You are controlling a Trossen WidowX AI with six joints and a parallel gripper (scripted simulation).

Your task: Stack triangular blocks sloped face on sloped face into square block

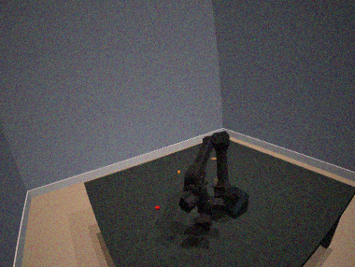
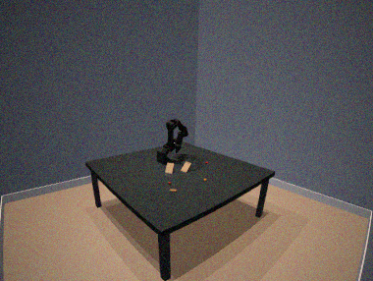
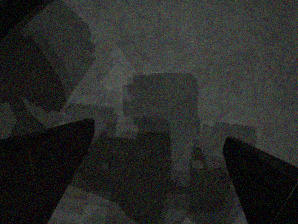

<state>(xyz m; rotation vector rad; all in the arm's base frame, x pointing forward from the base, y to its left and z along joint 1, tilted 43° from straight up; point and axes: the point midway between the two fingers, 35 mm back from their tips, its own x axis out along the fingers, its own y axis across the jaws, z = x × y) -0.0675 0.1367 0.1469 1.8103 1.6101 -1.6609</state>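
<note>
The tan triangular block lies 29 cm ahead of my gripper tip, 25 cm to the right of it and 4 cm below it.
</note>
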